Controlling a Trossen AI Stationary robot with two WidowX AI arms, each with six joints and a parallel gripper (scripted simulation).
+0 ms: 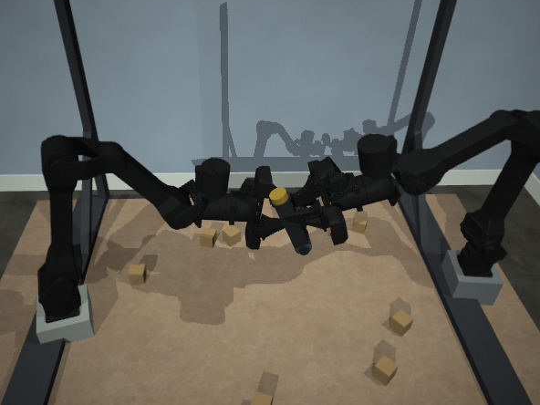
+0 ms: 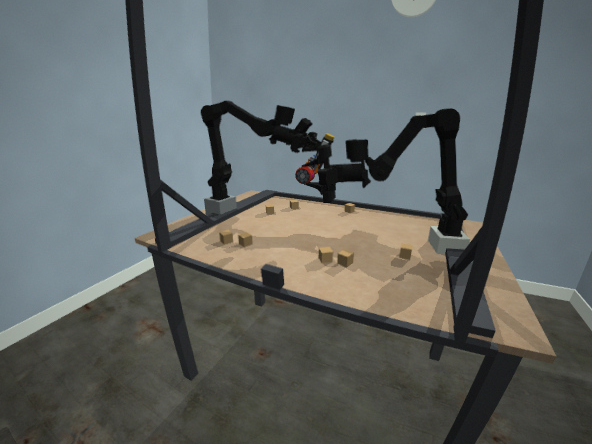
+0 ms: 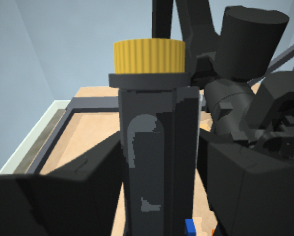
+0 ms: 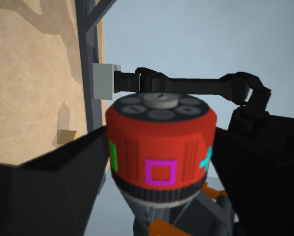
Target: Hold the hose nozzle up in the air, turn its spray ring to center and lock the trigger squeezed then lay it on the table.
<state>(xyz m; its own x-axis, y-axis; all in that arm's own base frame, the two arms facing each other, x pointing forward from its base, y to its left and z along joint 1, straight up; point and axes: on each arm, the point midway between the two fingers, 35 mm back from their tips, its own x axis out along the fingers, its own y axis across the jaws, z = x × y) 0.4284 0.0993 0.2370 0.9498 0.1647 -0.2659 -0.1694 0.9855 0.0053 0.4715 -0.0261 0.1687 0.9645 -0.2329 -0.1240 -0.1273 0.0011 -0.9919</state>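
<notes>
The red spray ring lies 30 mm to the left of my right hand.
</notes>
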